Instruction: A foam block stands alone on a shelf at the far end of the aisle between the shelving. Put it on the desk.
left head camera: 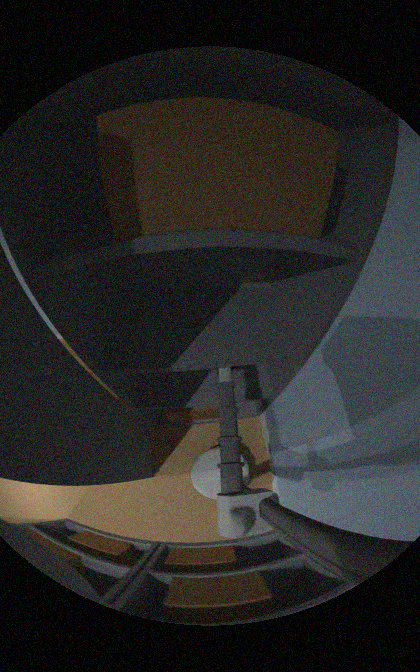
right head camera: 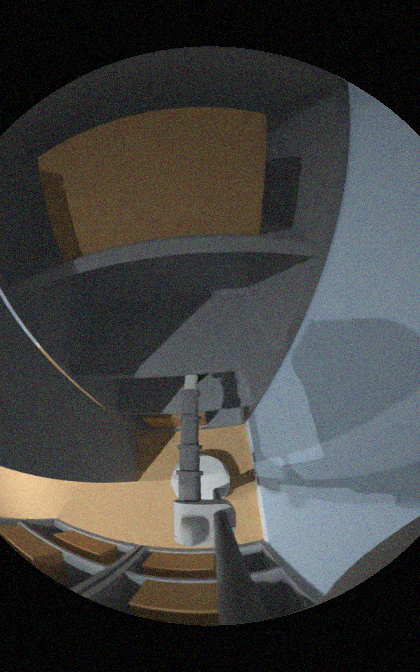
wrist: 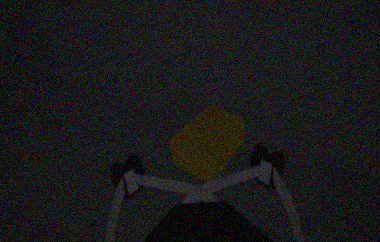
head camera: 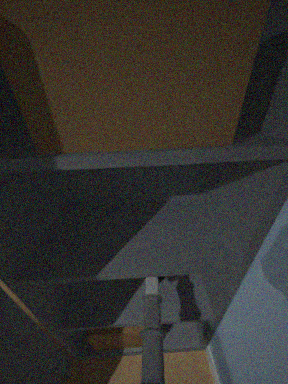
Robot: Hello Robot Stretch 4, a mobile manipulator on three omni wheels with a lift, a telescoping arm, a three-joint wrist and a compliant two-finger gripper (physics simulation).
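Frame: origin at the robot's base, x ahead, y left, z up, level; millimetres.
Seen in the pictures: gripper, fingertip midpoint: [wrist: 196, 163].
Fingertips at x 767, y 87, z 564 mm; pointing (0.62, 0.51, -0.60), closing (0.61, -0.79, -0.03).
A point is followed by its place in that frame.
The foam block [wrist: 209, 142] {z 551, x 811, y 100 mm} shows dark yellow in the dim wrist view, a little right of the middle, turned at an angle on a dark grey surface. My gripper [wrist: 196, 163] {z 564, x 767, y 87 mm} is open in the wrist view, with one fingertip to the left and one to the right of the block's near part; neither is seen touching it. In the head views the arm reaches into a lower bay of the shelf unit [head camera: 170, 156] {z 1408, x 439, y -46 mm} [left head camera: 200, 239] [right head camera: 200, 243], and its shelf board hides the gripper and the block. The desk cannot be made out.
A large brown box [head camera: 145, 75] {z 1557, x 455, y 6 mm} [left head camera: 235, 170] [right head camera: 165, 175] stands on an upper shelf. A blue wall [head camera: 250, 320] {z 747, x 374, y -391 mm} [left head camera: 380, 280] [right head camera: 370, 250] is close on the right. Dark shelving is on the left. Lower shelving with brown boxes [left head camera: 217, 590] [right head camera: 175, 595] shows at the bottom.
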